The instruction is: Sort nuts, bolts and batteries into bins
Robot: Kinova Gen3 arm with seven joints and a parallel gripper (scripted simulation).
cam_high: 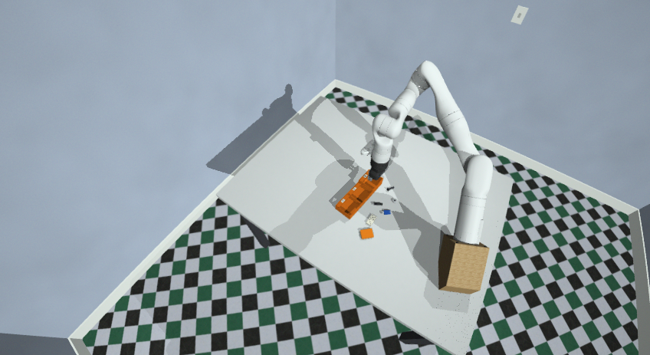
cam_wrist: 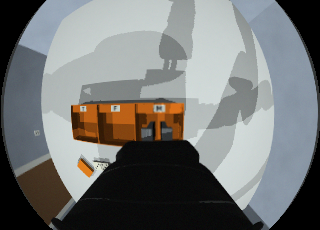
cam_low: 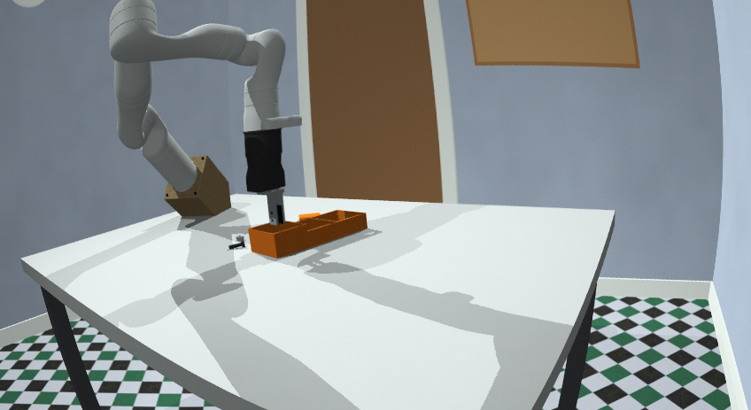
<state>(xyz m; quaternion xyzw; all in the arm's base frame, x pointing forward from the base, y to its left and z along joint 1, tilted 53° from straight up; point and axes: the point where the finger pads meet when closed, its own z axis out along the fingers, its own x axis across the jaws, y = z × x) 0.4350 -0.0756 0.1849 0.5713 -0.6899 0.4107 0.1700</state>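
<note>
The orange bin is 80 mm to the left of my hand, 50 mm below it and 20 mm ahead of it. Also, from my hand: bolt (100 mm behind, 60 mm below, 10 mm to the right); then grey nut (140 mm behind, 60 mm below, 50 mm to the left); then black cylinder (90 mm to the left, 70 mm behind, 60 mm below).
</note>
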